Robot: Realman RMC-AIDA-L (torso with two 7-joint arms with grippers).
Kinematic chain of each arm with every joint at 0, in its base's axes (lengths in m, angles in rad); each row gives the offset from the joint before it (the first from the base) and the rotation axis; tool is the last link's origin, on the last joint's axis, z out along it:
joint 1: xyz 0 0 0.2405 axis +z
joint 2: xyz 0 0 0 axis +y
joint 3: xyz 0 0 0.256 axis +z
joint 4: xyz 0 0 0 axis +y
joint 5: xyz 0 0 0.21 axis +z
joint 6: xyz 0 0 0 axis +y
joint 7: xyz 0 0 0.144 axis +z
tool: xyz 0 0 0
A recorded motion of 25 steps. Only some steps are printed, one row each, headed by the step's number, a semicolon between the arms.
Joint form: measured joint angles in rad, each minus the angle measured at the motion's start. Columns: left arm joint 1, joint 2, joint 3, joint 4, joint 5, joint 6, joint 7; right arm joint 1, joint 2, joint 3, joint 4, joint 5, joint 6, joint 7.
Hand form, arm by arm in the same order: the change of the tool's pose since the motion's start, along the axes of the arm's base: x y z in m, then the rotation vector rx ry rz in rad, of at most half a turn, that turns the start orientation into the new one. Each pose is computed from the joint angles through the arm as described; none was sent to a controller.
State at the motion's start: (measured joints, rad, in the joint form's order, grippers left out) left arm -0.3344 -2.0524 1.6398 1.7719 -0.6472 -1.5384 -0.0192; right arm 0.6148 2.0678 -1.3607 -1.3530 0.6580 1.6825 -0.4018
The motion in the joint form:
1: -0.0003 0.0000 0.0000 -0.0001 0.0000 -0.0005 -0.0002; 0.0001 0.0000 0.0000 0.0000 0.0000 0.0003 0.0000
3: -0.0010 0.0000 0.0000 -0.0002 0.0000 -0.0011 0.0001; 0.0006 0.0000 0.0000 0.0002 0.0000 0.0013 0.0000
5: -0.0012 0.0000 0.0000 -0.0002 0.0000 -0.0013 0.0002; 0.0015 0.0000 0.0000 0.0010 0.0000 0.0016 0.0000
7: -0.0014 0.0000 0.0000 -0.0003 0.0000 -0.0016 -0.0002; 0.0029 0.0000 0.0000 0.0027 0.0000 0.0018 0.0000
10: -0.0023 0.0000 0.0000 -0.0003 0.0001 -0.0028 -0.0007; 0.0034 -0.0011 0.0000 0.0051 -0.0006 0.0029 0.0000
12: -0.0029 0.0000 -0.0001 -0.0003 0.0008 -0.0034 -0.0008; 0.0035 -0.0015 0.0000 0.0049 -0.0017 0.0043 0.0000
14: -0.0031 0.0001 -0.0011 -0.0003 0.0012 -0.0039 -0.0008; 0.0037 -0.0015 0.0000 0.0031 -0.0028 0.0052 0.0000
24: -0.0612 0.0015 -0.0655 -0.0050 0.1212 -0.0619 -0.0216; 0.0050 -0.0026 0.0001 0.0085 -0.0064 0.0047 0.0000
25: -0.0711 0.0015 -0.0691 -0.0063 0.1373 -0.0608 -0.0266; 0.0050 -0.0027 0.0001 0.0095 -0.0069 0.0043 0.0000
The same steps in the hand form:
1: 0.0000 0.0000 0.0000 -0.0004 0.0002 0.0002; 0.0000 0.0000 0.0000 -0.0003 -0.0001 0.0000
3: 0.0002 0.0000 0.0000 -0.0010 0.0006 -0.0004; -0.0001 -0.0001 0.0000 -0.0013 -0.0004 -0.0001
5: 0.0002 0.0000 0.0000 -0.0012 0.0007 -0.0007; -0.0003 0.0000 -0.0001 -0.0019 -0.0005 0.0000
7: 0.0002 0.0000 0.0000 -0.0013 0.0007 -0.0003; -0.0004 0.0001 -0.0003 -0.0030 -0.0008 -0.0001
10: 0.0004 0.0000 0.0000 -0.0020 0.0012 -0.0002; 0.0002 0.0001 -0.0001 -0.0043 -0.0027 -0.0021
12: 0.0004 0.0001 0.0000 -0.0020 0.0021 -0.0004; 0.0004 0.0000 0.0001 -0.0049 -0.0045 -0.0024
14: 0.0003 0.0002 0.0003 -0.0013 0.0024 0.0001; 0.0002 0.0001 0.0003 -0.0044 -0.0056 -0.0011
24: -0.0052 0.0176 0.0209 0.0780 0.1049 0.0296; 0.0014 0.0004 0.0004 -0.0048 -0.0102 -0.0046
25: -0.0042 0.0207 0.0228 0.0923 0.1150 0.0279; 0.0017 0.0005 0.0003 -0.0048 -0.0108 -0.0053

